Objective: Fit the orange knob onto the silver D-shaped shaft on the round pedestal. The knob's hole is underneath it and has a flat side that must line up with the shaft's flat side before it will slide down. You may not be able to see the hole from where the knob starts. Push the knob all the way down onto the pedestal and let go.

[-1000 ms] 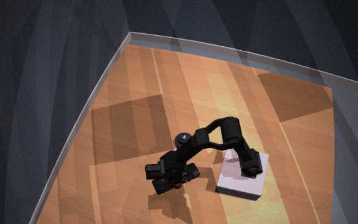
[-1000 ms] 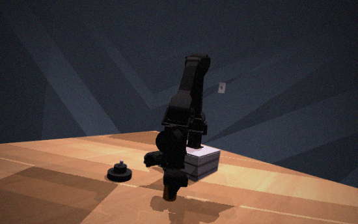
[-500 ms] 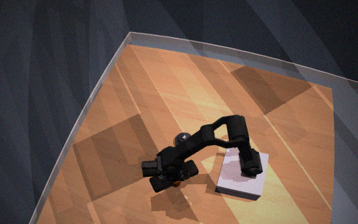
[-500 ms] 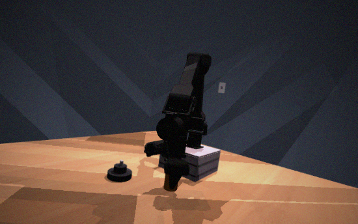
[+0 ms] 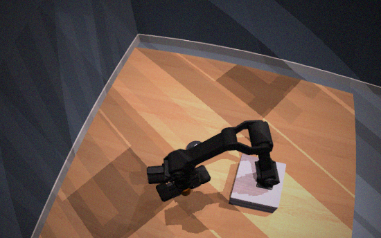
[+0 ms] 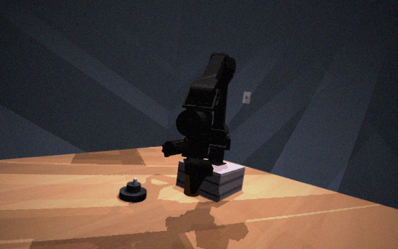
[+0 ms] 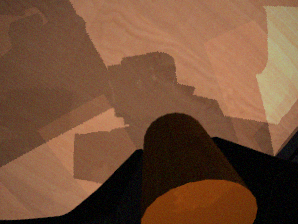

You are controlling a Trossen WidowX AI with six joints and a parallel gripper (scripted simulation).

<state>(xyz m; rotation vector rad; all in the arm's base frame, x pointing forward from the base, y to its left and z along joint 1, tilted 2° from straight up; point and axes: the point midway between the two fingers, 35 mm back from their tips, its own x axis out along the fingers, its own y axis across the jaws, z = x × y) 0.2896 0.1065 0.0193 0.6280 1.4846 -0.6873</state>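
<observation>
Right now my gripper tip is 20 mm short of the round pedestal, 210 mm to the left of it and 60 mm above it. The rest, counted from my gripper tip: orange knob 30 mm above.
</observation>
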